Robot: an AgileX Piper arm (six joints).
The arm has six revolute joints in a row. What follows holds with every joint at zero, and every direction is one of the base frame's. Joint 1 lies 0.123 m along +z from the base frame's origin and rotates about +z. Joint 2 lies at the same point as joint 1 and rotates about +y. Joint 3 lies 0.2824 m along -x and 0.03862 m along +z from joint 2 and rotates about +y. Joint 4 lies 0.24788 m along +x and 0.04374 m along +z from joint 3 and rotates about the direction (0.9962, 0, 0.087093). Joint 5 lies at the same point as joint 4 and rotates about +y. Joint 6 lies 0.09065 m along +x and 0.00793 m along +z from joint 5 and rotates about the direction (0.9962, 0, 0.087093). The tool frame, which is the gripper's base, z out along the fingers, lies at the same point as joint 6; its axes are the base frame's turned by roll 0, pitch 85.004 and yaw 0 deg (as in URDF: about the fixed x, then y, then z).
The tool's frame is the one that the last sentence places.
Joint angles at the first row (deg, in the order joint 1, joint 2, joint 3, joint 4, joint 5, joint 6):
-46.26 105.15 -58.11 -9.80 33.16 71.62
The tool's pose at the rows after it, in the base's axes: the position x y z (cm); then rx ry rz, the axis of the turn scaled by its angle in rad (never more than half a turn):
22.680, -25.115, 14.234, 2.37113, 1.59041, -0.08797
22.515, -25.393, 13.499, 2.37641, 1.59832, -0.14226
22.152, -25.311, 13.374, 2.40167, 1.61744, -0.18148
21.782, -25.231, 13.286, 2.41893, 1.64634, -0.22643
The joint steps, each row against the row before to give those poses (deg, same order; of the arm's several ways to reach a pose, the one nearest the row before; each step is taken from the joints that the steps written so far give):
0.00 0.88 -0.11 -1.87 -0.99 3.49
0.00 1.33 0.00 -3.79 0.01 2.91
-0.04 0.14 0.00 -1.16 2.19 0.58
-0.02 0.10 0.00 -1.33 2.24 0.21

